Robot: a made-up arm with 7 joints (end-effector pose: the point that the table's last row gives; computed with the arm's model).
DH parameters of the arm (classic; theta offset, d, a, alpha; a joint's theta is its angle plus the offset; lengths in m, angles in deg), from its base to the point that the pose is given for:
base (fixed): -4.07 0 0 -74.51
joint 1: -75.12 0.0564 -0.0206 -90
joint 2: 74 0 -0.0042 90
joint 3: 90 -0.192 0.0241 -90
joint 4: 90 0.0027 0.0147 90
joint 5: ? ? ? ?
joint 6: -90 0 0.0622 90
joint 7: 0 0 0 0
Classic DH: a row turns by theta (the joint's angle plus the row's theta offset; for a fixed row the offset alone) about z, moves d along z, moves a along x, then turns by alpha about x.
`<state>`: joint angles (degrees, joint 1 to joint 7).
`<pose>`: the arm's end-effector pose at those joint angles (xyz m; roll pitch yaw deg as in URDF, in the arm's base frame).
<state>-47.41 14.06 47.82 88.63 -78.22 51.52 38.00</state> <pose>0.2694 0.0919 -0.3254 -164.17 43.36 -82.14</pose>
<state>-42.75 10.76 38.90 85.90 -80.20 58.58 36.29</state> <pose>0.2412 0.0722 -0.3411 -164.55 40.10 -90.94</pose>
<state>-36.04 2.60 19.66 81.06 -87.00 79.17 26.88</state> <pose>0.1901 0.0096 -0.3459 -156.18 19.24 -102.38</pose>
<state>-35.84 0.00 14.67 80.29 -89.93 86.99 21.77</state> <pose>0.1821 -0.0113 -0.3369 -151.84 8.70 -103.61</pose>
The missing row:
joint 5: 0 0.1795 0.0001 -90
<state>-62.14 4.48 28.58 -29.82 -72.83 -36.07 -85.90</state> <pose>0.2280 0.1480 0.0916 135.37 -21.35 -161.50</pose>
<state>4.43 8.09 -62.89 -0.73 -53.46 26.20 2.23</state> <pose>0.0173 -0.1407 -0.2751 -75.18 25.74 -90.27</pose>
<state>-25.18 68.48 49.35 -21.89 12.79 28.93 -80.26</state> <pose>0.1669 0.2535 0.1582 66.97 18.61 -3.98</pose>
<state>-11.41 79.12 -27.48 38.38 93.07 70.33 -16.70</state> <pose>0.1974 0.3644 -0.1007 -178.54 -39.94 40.61</pose>
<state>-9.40 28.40 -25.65 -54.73 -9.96 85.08 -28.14</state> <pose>0.1594 0.0160 -0.1354 -12.15 50.66 -66.46</pose>
